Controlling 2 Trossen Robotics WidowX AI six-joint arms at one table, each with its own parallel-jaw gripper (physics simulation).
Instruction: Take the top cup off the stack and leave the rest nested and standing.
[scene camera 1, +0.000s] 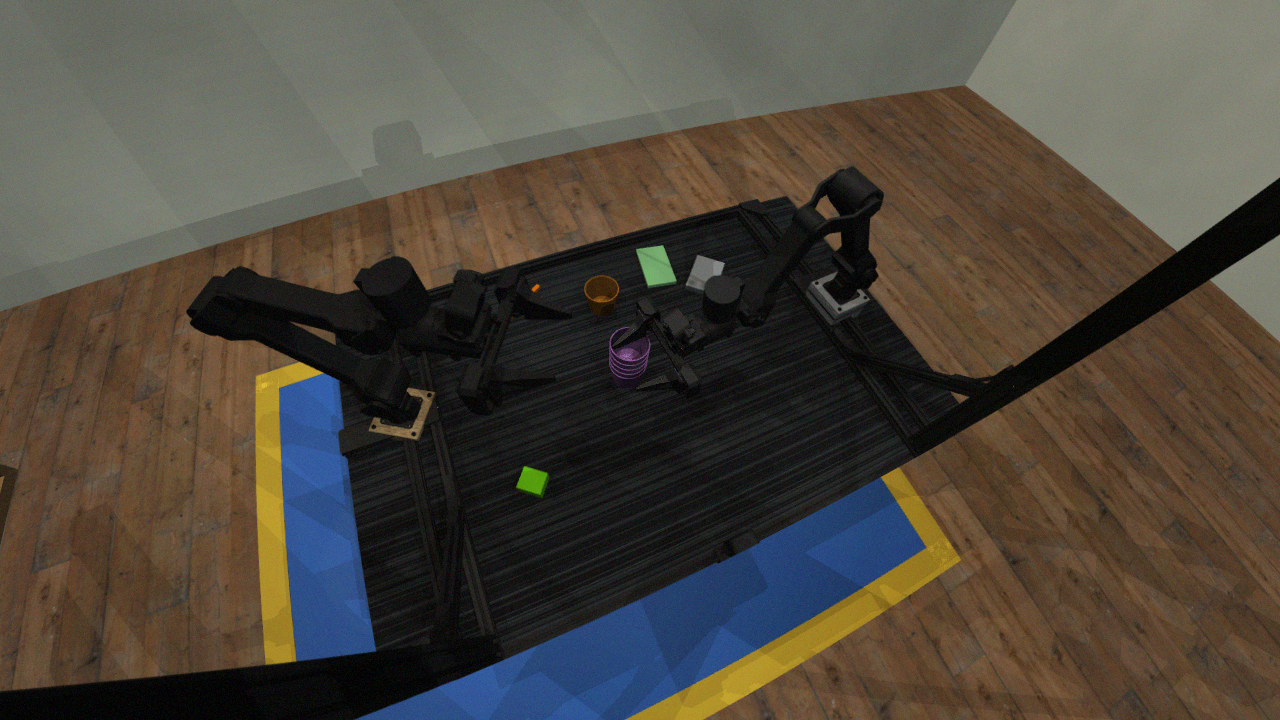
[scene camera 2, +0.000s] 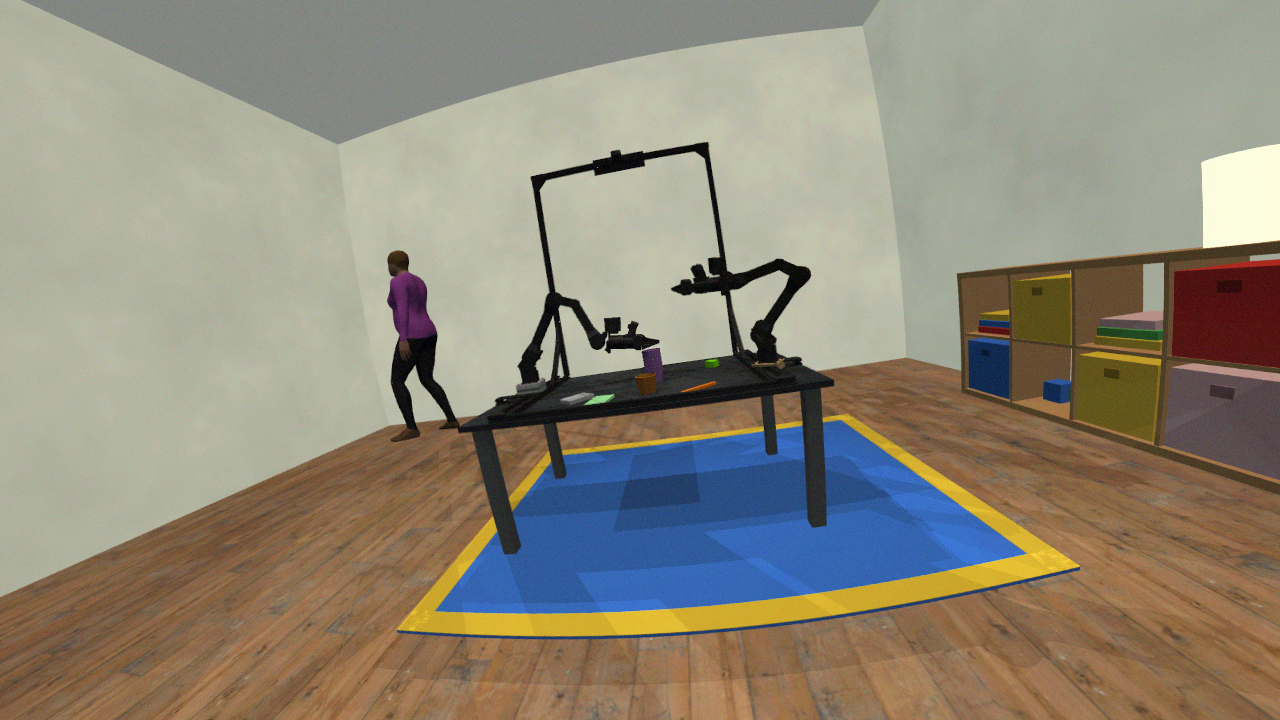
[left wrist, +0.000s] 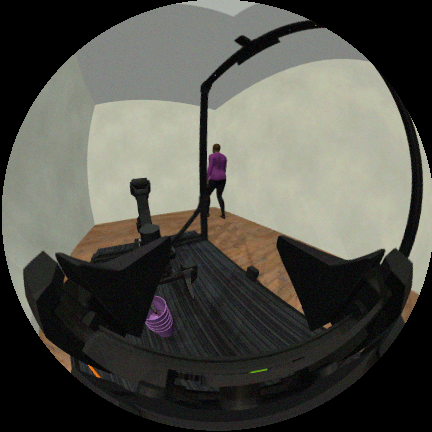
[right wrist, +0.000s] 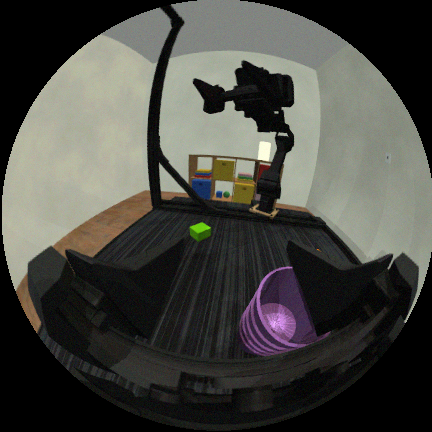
Labels:
My left gripper is open, holding nothing. My right gripper is open and holds nothing. Also in view: an orange cup.

